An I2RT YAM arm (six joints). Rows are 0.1 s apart.
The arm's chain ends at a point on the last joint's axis. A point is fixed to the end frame.
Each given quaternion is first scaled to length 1.
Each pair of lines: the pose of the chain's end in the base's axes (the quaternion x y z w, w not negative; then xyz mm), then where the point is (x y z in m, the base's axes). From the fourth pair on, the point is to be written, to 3 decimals.
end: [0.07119 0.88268 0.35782 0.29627 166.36 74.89 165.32]
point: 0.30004 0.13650 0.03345
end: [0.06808 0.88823 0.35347 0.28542 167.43 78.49 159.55]
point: 0.29762 0.14001 0.02419
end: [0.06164 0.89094 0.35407 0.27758 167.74 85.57 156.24]
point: 0.29535 0.14890 0.01927
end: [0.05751 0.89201 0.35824 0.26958 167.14 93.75 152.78]
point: 0.292 0.160 0.015
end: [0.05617 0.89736 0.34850 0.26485 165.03 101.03 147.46]
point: 0.288 0.164 0.007
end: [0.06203 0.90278 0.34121 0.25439 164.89 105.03 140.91]
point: 0.285 0.166 -0.004
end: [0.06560 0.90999 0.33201 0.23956 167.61 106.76 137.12]
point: 0.283 0.165 -0.013
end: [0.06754 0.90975 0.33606 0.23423 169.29 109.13 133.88]
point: 0.283 0.169 -0.017
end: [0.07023 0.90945 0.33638 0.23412 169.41 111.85 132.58]
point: 0.283 0.171 -0.018
